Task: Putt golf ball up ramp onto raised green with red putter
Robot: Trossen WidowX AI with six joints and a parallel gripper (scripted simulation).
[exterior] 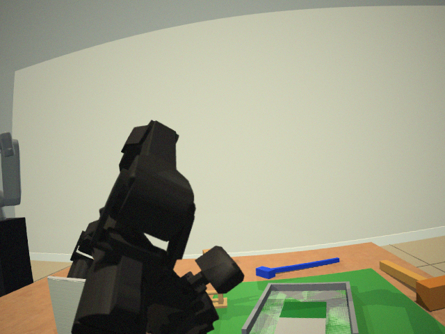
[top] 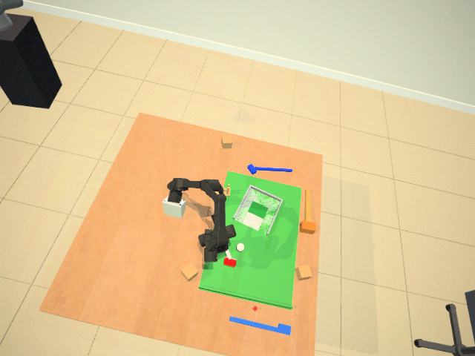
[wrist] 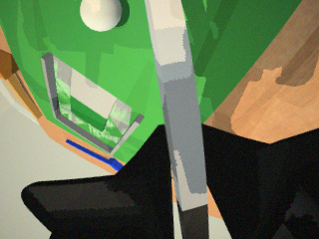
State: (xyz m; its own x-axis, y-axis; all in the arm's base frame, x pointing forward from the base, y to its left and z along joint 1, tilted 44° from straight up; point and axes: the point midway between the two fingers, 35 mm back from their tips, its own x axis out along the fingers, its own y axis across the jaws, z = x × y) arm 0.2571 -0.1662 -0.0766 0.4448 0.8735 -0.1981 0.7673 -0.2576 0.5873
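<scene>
My gripper tip is 110 mm short of the white golf ball, 80 mm above it and 40 mm to the left of it. Also, from my gripper tip: small wooden rack 310 mm to the left, 70 mm below, 30 mm behind; then green mat 200 mm ahead, 100 mm below, 70 mm to the left; then red putter 40 mm to the right, 10 mm below, 10 mm ahead.
</scene>
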